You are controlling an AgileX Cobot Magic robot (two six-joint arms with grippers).
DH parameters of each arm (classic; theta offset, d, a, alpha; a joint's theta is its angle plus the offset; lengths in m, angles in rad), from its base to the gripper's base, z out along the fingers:
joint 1: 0 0.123 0 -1.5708
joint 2: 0.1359 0 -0.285 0
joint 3: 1.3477 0 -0.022 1.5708
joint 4: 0 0.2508 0 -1.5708
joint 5: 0 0 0.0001 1.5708
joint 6: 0 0.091 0 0
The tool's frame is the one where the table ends.
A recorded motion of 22 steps. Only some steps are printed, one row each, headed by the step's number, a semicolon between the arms.
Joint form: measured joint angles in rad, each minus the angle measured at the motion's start. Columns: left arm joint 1, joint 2, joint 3, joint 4, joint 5, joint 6; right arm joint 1, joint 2, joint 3, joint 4, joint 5, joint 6.
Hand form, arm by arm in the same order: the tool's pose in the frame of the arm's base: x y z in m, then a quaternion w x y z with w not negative. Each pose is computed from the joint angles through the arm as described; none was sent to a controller.
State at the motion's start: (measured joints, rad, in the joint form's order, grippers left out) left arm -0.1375 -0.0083 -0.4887 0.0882 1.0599 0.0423; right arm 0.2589 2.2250 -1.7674 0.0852 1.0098 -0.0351
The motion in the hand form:
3: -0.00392 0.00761 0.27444 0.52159 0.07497 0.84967 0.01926; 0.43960 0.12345 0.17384 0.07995 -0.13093 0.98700 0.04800
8: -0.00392 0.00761 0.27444 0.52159 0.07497 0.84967 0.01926; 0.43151 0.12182 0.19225 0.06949 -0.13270 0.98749 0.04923
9: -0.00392 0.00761 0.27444 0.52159 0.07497 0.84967 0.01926; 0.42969 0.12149 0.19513 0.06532 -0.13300 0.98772 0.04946
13: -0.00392 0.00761 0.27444 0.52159 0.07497 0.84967 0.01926; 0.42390 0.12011 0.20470 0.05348 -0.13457 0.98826 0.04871
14: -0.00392 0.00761 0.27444 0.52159 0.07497 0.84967 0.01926; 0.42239 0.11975 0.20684 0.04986 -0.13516 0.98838 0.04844
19: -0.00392 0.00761 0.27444 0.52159 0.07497 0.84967 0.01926; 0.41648 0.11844 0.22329 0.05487 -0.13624 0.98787 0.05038
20: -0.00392 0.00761 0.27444 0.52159 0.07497 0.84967 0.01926; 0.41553 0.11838 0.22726 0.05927 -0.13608 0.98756 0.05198
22: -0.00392 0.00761 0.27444 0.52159 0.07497 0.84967 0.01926; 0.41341 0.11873 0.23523 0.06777 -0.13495 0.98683 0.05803
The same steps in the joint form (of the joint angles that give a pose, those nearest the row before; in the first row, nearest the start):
3: -0.0001 0.0000 0.0000 0.0001 0.0000 -0.0001; 0.0000 -0.0225 0.0000 0.0008 0.0434 -0.0060
8: -0.0001 0.0000 0.0000 0.0001 0.0000 -0.0001; 0.0000 -0.0652 0.0000 0.0040 0.1066 -0.0063
9: -0.0001 0.0000 0.0000 0.0001 0.0000 -0.0001; 0.0000 -0.0720 0.0000 0.0051 0.1217 -0.0063
13: -0.0001 0.0000 0.0000 0.0001 0.0000 -0.0001; 0.0000 -0.0948 0.0000 0.0051 0.1683 -0.0063
14: -0.0001 0.0000 0.0000 0.0001 0.0000 -0.0001; 0.0000 -0.1000 0.0000 0.0051 0.1807 -0.0067
19: -0.0001 0.0000 0.0000 0.0001 0.0000 -0.0001; 0.0000 -0.1383 0.0000 0.0070 0.2087 -0.0067
20: -0.0001 0.0000 0.0000 0.0001 0.0000 -0.0001; 0.0000 -0.1474 0.0000 0.0092 0.2087 -0.0067
22: -0.0001 0.0000 0.0000 0.0001 0.0000 -0.0001; 0.0000 -0.1657 0.0000 0.0196 0.2087 -0.0067

